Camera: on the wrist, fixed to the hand. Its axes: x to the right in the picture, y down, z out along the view.
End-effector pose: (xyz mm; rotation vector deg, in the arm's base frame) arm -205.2 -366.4 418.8 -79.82 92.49 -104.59
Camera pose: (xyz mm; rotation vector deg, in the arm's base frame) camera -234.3 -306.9 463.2 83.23 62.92 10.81
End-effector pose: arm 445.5 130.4 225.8 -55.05 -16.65 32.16
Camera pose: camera 479.9 58.7 231.1 19.65 -86.50 -126.92
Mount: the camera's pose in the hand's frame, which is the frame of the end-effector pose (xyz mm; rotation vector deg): -12.7 -47.5 -62.8 9.25 17.34 177.66
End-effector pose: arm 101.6 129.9 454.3 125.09 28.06 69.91
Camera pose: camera 39.6 178.4 441.1 -22.38 104.79 -50.36
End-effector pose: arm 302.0 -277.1 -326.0 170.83 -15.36 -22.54
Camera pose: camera 314.3 -222.2 -269.5 -10.49 -167.44 27.21
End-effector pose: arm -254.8 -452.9 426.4 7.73 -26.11 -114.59
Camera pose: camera -270.6 -439.2 349.4 -9.72 -6.15 62.74
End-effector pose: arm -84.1 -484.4 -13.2 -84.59 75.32 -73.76
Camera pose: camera -134.9 -458.5 42.6 80.08 82.49 40.54
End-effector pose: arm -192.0 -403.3 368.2 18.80 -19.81 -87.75
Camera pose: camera -209.1 -391.8 291.1 -6.37 -14.81 90.18
